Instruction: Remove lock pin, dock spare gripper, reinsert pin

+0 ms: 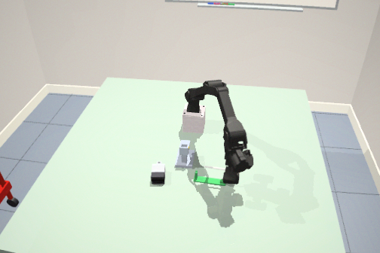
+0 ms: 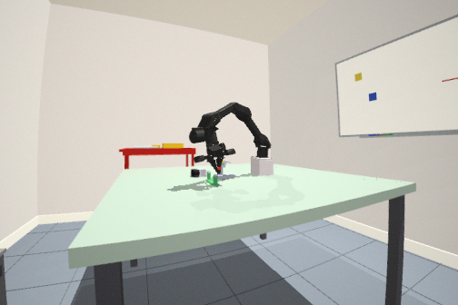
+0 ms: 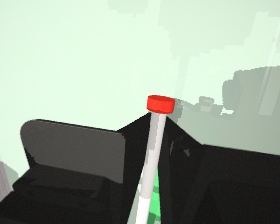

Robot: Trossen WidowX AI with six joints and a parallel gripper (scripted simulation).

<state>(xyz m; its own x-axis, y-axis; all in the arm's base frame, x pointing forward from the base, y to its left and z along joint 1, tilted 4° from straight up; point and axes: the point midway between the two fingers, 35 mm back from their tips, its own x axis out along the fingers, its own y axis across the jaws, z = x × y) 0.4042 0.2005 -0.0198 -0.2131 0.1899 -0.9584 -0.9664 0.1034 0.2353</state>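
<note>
Now: the green rack 1 cm behind my gripper tip, 10 cm to the right of it and 3 cm below it. The rest, counted from my gripper tip: spare gripper 3 cm behind, 33 cm to the right, 4 cm below; then grey-blue mount 13 cm behind, 22 cm to the right, 1 cm below.
</note>
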